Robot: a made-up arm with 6 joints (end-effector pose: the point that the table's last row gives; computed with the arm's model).
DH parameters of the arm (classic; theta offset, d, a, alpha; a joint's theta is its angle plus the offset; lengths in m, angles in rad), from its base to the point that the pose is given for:
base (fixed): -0.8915 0 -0.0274 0
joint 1: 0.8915 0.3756 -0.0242 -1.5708
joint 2: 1.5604 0 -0.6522 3.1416
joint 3: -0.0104 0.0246 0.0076 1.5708
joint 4: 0 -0.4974 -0.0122 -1.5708
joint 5: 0 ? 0.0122 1.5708
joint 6: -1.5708 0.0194 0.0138 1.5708
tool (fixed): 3.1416 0.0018 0 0
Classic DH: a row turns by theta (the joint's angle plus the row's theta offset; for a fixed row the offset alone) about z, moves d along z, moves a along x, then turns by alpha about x.
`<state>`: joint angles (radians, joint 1 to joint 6).
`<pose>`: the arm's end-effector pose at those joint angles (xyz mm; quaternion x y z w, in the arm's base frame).
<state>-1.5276 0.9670 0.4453 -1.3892 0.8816 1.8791</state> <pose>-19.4 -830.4 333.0 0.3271 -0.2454 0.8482 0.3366</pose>
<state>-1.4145 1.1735 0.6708 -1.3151 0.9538 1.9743</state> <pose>74.0 -902.2 221.8 0.4101 -0.2105 0.8323 0.3078</pose>
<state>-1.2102 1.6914 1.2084 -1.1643 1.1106 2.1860</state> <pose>253.1 -934.3 -98.9 0.5616 -0.1320 0.7686 0.2764</pose>
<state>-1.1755 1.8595 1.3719 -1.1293 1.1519 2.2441</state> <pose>271.2 -907.4 -206.7 0.5959 -0.1182 0.7444 0.2771</pose>
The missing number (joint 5, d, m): 0.1818
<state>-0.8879 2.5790 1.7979 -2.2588 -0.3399 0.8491</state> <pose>406.6 -364.4 -603.5 0.5205 0.4911 -0.6822 0.1504</pose>
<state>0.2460 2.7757 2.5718 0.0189 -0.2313 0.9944</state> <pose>687.4 -5.3 -336.5 -0.4412 -0.2570 -0.4439 0.7364</pose>
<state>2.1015 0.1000 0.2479 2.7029 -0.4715 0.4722</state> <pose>-379.3 380.2 1152.8 0.1502 -0.9478 -0.2735 0.0653</pose>
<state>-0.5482 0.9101 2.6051 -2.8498 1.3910 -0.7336</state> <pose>462.8 -104.4 1279.1 -0.8375 -0.3760 -0.3965 0.0024</pose>
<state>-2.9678 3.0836 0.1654 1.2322 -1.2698 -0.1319</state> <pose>382.7 146.3 -538.7 0.1511 0.8307 0.0496 0.5335</pose>
